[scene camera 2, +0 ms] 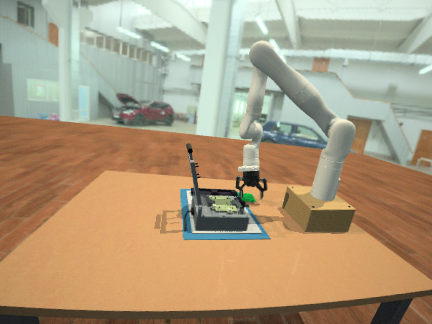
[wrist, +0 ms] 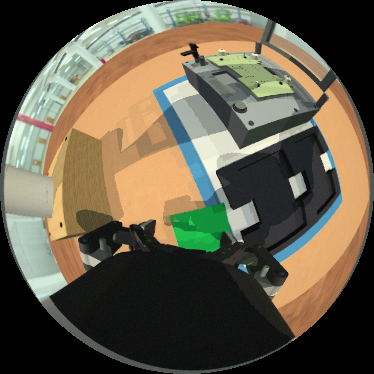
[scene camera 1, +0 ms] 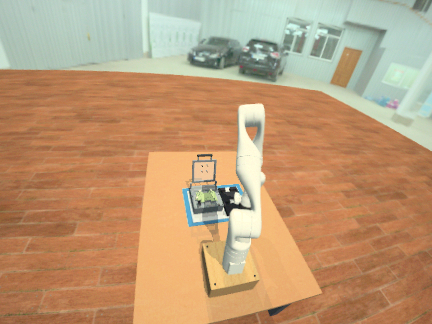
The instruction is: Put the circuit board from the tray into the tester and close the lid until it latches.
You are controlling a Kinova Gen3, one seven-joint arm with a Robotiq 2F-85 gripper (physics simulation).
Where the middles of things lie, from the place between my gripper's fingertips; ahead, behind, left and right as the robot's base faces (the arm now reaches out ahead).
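There's a green circuit board [wrist: 201, 228] here, and my hand is 10 mm above it, 10 mm short of it and 30 mm to the left of it. Counting from my hand again, the pale green nest [wrist: 260, 82] is 170 mm ahead, 190 mm to the left and 50 mm above, and the tester lid [wrist: 265, 40] is 200 mm to the left, 290 mm ahead and 170 mm above.
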